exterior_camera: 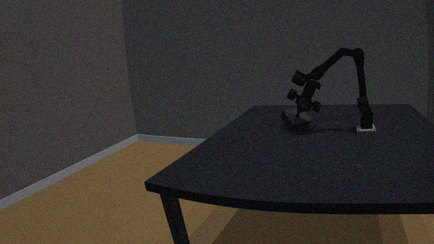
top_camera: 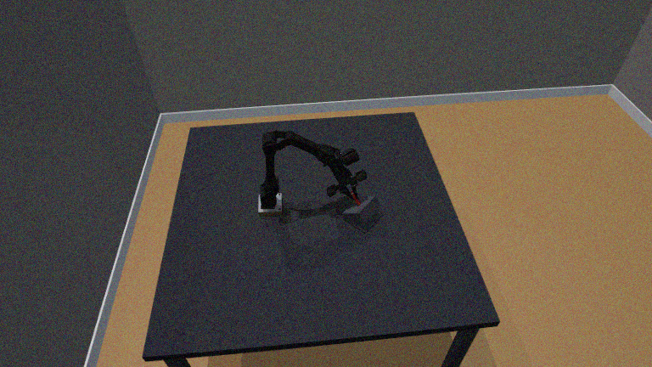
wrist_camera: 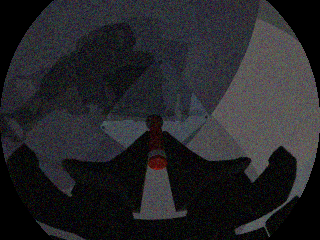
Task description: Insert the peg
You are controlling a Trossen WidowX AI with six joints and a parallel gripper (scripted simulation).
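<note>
The grey sloped panel is 5 cm below my gripper tip, 3 cm ahead of it and 2 cm to the right of it. The rest, counted from my gripper tip: red peg (1 cm to the left, 1 cm behind, 1 cm above).
</note>
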